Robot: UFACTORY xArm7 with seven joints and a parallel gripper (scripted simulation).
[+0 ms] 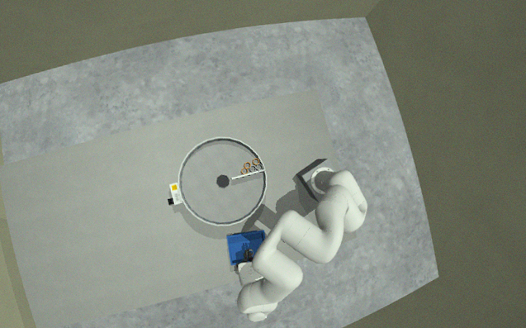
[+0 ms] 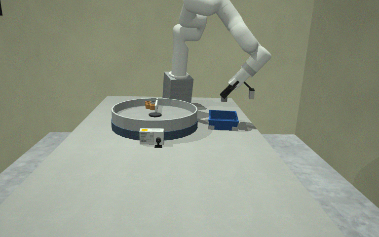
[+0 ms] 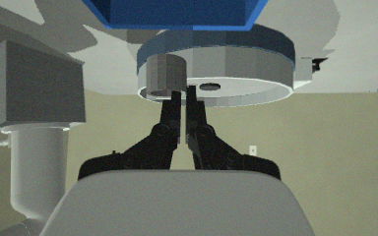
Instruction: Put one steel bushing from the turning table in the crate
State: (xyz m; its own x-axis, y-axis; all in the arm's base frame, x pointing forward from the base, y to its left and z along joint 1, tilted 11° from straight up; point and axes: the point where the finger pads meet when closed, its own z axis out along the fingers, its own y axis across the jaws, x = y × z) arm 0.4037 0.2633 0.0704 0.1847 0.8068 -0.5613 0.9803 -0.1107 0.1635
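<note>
My gripper is now 140 mm above the blue crate and 10 mm past it. Round my hand: round turning table (350 mm to the right, 110 mm below, 50 mm ahead).
</note>
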